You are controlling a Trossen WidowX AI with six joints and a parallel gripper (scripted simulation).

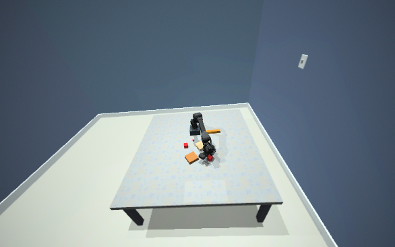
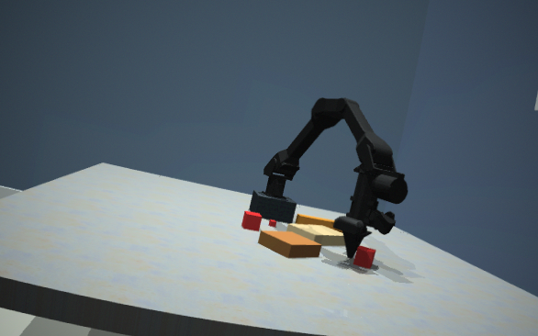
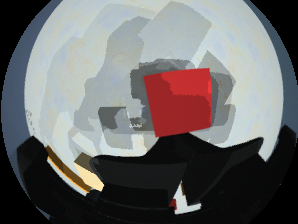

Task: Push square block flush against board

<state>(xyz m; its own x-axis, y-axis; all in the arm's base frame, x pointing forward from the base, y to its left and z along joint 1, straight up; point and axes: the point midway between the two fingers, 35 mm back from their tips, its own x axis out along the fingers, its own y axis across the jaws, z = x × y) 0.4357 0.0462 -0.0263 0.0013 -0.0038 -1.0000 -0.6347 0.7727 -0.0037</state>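
My gripper tip is now 170 mm past the cream flat block and 10 mm below it. From my gripper tip the other things lie so: tiny red piece: 280 mm behind, 100 mm to the right; brown flat square block: 30 mm behind, 150 mm to the right, 10 mm above; orange board: 350 mm behind, 130 mm to the left, 10 mm above.
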